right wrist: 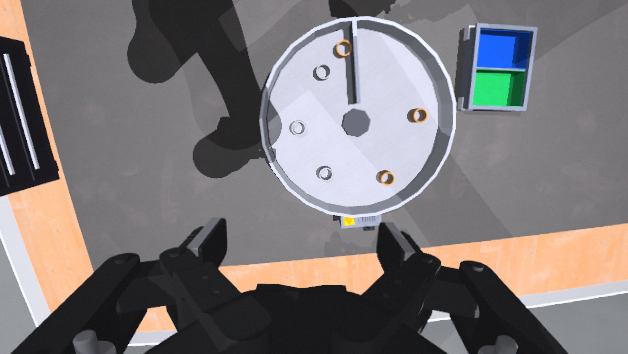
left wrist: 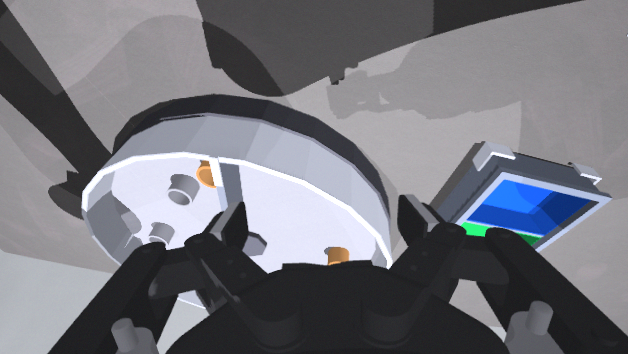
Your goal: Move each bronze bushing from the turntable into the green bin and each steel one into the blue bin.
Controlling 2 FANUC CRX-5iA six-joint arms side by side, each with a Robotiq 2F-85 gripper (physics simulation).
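The turntable (left wrist: 295,155) (right wrist: 446,102) is a round white tray with a raised wall and one divider. Three bronze bushings stand on it: one bushing (left wrist: 206,177) (right wrist: 337,52) beside the divider, a second bushing (left wrist: 338,255) (right wrist: 412,116) at the right, and a third bushing (right wrist: 380,179) at the lower right in the right wrist view. Three steel bushings (right wrist: 316,74) (right wrist: 291,129) (right wrist: 319,175) stand on the left side. The blue bin (left wrist: 520,197) (right wrist: 497,47) adjoins the green bin (left wrist: 479,230) (right wrist: 492,90). My left gripper (left wrist: 322,213) is open above the turntable. My right gripper (right wrist: 302,235) is open, below the turntable in its view.
A small grey box with a yellow label (right wrist: 349,221) sits at the turntable's near edge. A black slotted unit (right wrist: 25,130) is at the far left in the right wrist view. A wooden border (right wrist: 525,257) edges the dark table surface. Arm shadows fall across the surface.
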